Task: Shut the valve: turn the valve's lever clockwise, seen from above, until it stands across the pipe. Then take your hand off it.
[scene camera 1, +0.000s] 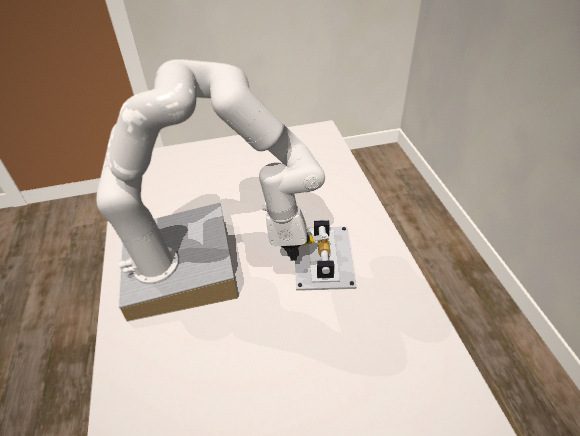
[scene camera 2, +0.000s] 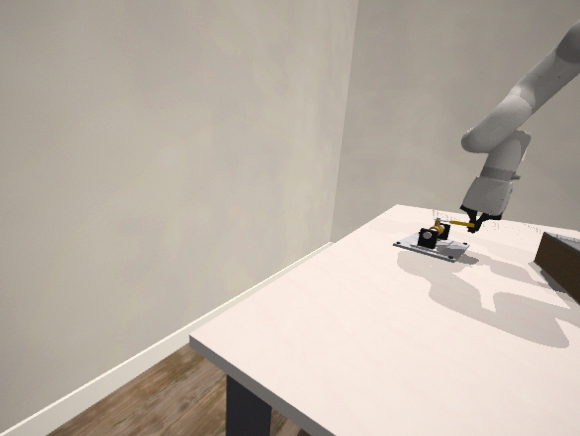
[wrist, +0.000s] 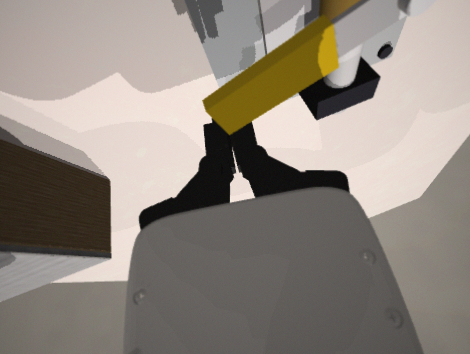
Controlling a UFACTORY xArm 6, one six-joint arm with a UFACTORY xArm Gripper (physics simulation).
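Observation:
The valve's brass body (scene camera 1: 324, 247) (scene camera 2: 438, 229) sits on the pipe between two black blocks on a grey base plate (scene camera 1: 346, 260) (scene camera 2: 452, 253). Its lever has a yellow handle (scene camera 1: 309, 240) (scene camera 2: 462, 224) (wrist: 272, 75) that points out to the robot base's side. It stands nearly across the pipe; in scene camera 1 its tip slants slightly toward the front block. My gripper (scene camera 1: 293, 257) (scene camera 2: 472, 229) (wrist: 226, 115) is shut and empty, at the handle's outer end. In the wrist view the handle's end overlaps the fingertips; whether they touch is unclear.
The front black block (scene camera 1: 325, 269) (scene camera 2: 427, 238) and the rear black block (scene camera 1: 321, 227) hold the pipe. The robot's base stands on a grey-topped wooden box (scene camera 1: 182, 292) (scene camera 2: 557, 260) (wrist: 55, 200) left of the valve in scene camera 1. A pale table (scene camera 1: 280, 390) (scene camera 2: 360, 340) carries everything.

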